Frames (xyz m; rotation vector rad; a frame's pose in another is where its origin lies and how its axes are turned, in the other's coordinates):
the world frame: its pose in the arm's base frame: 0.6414 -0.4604 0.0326 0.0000 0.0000 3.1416
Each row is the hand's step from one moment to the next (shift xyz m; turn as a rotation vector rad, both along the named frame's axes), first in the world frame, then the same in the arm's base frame.
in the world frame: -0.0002 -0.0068 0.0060 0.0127 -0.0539 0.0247
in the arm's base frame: 0.0002 0.0068 0.0060 -0.0127 0.0539 0.0247
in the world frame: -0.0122 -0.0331 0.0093 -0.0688 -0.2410 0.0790
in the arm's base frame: 0.0122 0.0331 0.0093 0.0688 0.2410 0.0790
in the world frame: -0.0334 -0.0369 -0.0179 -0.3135 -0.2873 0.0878
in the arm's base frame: 0.0334 0.0369 -0.0179 0.3135 0.2873 0.0878
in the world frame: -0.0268 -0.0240 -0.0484 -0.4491 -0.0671 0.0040
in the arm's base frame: 0.0268 0.0240 -0.0484 0.4491 0.0671 0.0040
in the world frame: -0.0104 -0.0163 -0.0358 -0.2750 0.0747 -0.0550
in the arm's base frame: 0.0104 0.0163 -0.0358 0.2750 -0.0747 -0.0550
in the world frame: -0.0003 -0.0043 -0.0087 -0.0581 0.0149 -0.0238
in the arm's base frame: 0.0003 0.0043 -0.0087 0.0581 -0.0149 -0.0238
